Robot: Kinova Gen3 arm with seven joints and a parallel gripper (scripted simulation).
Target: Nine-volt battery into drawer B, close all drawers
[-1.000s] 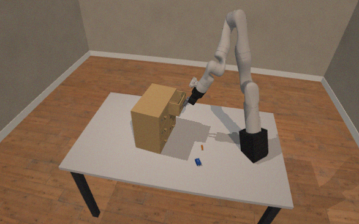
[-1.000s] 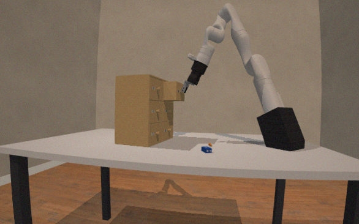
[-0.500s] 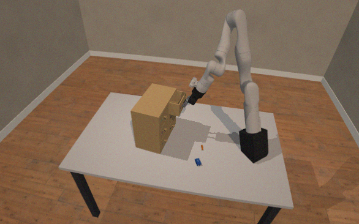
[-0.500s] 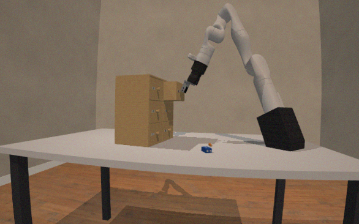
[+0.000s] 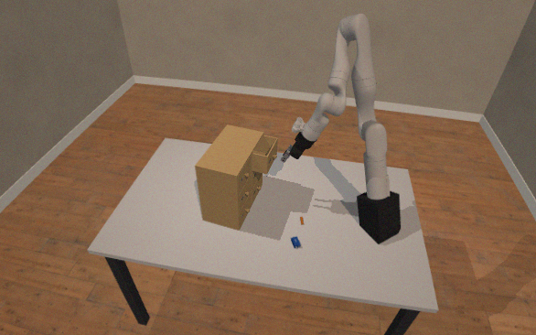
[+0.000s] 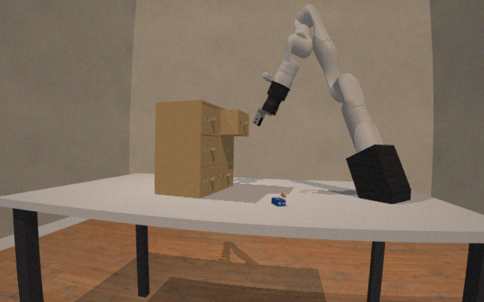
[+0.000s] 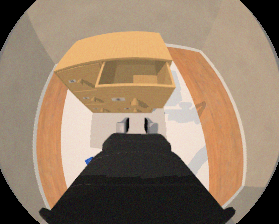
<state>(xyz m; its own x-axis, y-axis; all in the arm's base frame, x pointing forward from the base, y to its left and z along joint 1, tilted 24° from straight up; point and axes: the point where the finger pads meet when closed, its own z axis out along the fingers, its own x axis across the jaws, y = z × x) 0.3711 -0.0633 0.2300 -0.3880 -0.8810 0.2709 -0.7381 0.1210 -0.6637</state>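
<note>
Now: hand 30 mm past the blue nine-volt battery, 270 mm to the right of it and 270 mm above it. Also, from my hand: drawer marked B 130 mm ahead, 50 mm to the right, 30 mm below; small orange object 80 mm behind, 140 mm to the left, 270 mm below.
</note>
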